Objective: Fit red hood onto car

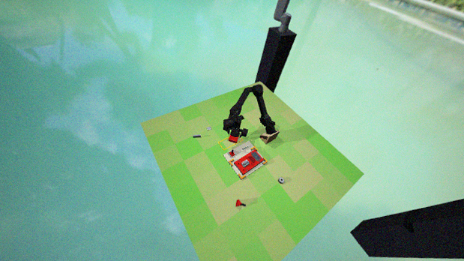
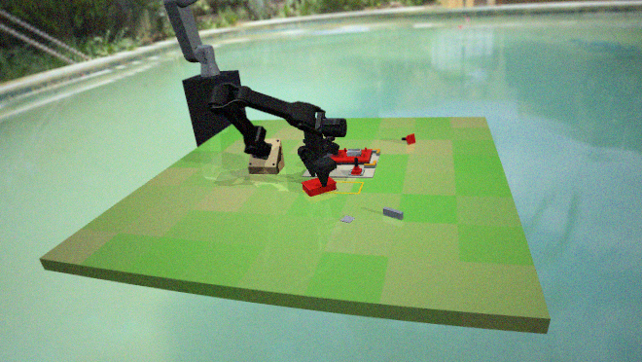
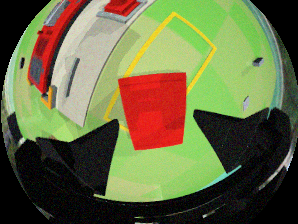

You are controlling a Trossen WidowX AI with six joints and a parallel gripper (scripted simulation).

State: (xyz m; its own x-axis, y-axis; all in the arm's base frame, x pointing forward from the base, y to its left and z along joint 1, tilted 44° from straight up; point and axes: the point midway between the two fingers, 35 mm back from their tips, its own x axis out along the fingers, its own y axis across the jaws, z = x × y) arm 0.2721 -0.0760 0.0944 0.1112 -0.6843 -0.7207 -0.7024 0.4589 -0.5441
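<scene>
The red hood lies 1 cm below my gripper tip. From my gripper tip the other things lie so: grey chip: 17 cm to the right, 15 cm ahead, 2 cm below; grey wheel: 46 cm to the left, 13 cm behind, 2 cm below; grey engine block: 25 cm to the left, 4 cm ahead.
</scene>
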